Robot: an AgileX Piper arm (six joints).
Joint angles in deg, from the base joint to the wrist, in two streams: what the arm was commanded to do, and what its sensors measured. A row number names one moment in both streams.
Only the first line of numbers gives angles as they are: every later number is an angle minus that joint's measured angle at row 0.
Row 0, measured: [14.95 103.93 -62.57 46.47 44.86 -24.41]
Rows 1 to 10, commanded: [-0.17 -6.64 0.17 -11.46 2.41 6.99]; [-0.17 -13.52 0.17 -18.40 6.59 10.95]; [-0.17 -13.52 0.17 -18.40 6.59 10.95]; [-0.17 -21.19 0.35 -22.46 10.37 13.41]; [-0.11 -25.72 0.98 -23.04 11.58 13.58]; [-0.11 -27.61 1.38 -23.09 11.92 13.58]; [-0.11 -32.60 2.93 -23.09 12.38 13.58]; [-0.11 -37.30 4.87 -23.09 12.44 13.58]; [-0.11 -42.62 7.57 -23.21 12.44 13.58]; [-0.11 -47.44 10.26 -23.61 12.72 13.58]
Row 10, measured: [0.00 -40.96 6.99 -22.86 11.69 13.18]
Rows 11 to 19, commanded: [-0.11 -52.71 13.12 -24.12 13.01 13.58]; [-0.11 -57.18 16.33 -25.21 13.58 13.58]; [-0.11 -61.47 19.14 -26.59 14.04 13.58]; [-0.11 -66.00 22.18 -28.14 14.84 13.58]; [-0.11 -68.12 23.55 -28.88 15.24 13.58]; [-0.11 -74.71 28.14 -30.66 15.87 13.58]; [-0.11 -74.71 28.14 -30.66 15.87 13.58]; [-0.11 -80.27 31.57 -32.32 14.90 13.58]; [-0.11 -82.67 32.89 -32.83 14.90 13.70]
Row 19, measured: [0.00 -79.87 31.29 -31.86 15.42 13.24]
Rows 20 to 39, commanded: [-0.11 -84.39 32.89 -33.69 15.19 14.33]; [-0.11 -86.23 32.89 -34.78 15.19 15.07]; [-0.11 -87.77 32.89 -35.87 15.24 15.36]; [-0.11 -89.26 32.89 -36.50 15.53 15.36]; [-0.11 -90.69 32.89 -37.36 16.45 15.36]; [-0.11 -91.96 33.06 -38.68 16.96 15.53]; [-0.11 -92.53 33.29 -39.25 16.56 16.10]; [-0.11 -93.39 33.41 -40.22 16.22 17.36]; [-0.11 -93.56 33.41 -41.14 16.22 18.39]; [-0.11 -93.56 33.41 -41.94 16.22 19.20]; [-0.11 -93.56 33.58 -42.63 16.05 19.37]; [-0.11 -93.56 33.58 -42.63 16.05 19.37]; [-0.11 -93.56 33.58 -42.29 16.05 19.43]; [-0.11 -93.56 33.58 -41.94 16.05 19.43]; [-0.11 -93.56 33.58 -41.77 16.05 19.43]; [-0.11 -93.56 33.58 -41.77 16.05 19.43]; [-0.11 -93.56 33.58 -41.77 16.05 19.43]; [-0.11 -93.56 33.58 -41.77 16.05 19.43]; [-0.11 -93.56 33.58 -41.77 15.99 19.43]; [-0.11 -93.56 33.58 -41.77 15.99 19.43]
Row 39, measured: [0.00 -93.33 33.35 -41.83 16.45 19.14]
